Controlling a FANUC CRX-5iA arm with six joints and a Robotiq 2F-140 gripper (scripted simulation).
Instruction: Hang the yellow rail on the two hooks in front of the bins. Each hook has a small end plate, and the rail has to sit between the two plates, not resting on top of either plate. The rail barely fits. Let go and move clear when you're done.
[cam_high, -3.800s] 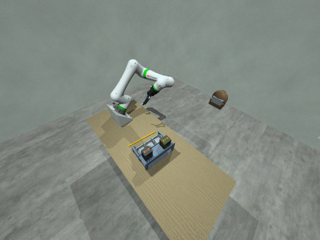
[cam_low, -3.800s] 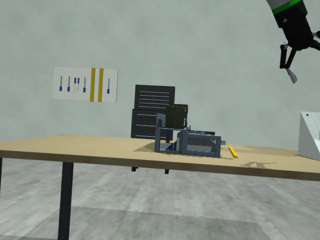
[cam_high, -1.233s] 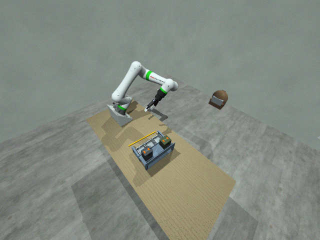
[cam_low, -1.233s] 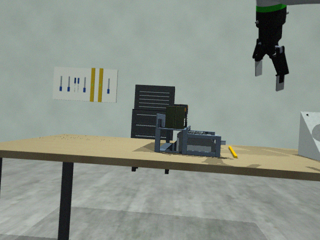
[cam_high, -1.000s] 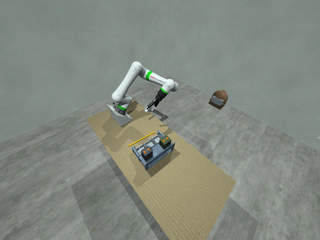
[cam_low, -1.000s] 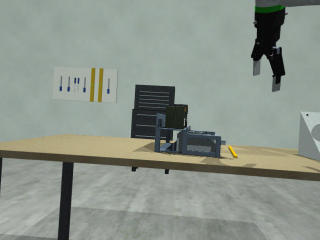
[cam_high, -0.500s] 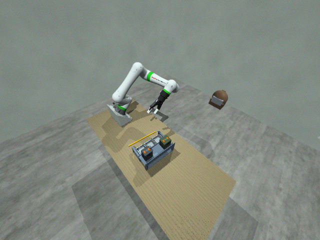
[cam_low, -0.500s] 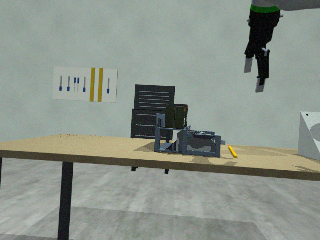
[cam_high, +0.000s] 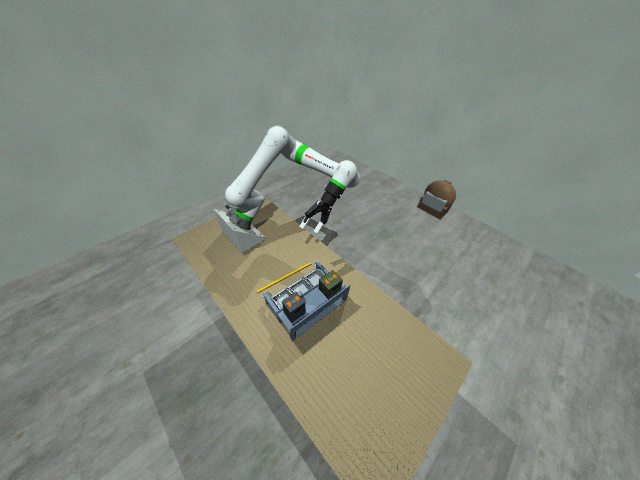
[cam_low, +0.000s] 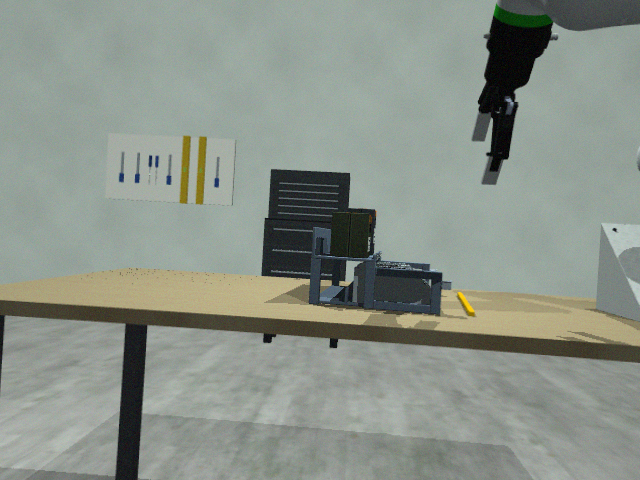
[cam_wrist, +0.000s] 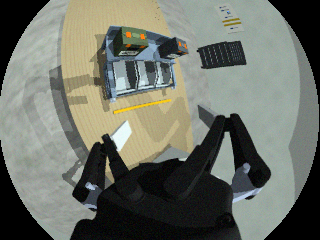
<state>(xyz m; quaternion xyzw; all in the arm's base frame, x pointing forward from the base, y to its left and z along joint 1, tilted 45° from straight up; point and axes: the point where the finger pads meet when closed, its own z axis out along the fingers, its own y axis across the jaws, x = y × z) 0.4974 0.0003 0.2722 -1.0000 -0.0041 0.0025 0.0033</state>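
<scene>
Now: the yellow rail 2 cm behind my hand, 18 cm to the right of it and 32 cm below it.
</scene>
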